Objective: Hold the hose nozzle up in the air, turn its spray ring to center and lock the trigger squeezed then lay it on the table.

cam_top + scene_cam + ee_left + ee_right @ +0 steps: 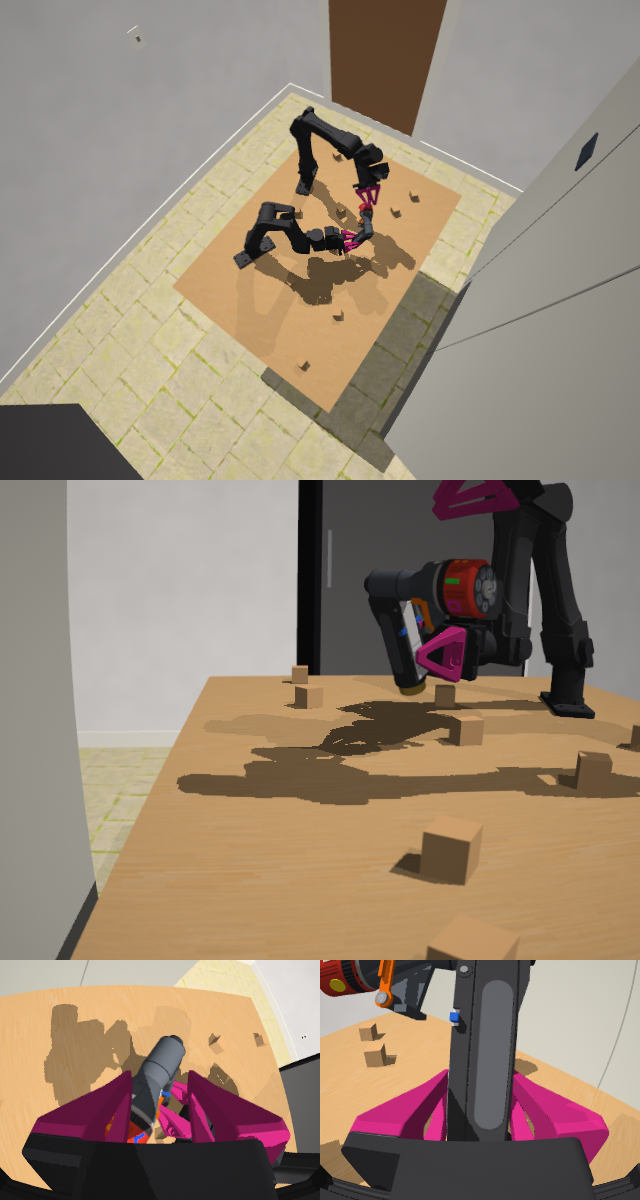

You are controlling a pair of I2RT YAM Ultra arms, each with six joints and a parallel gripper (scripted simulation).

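The red spray ring is 8 cm below my left hand, 2 cm behind it and 1 cm to the left of it.
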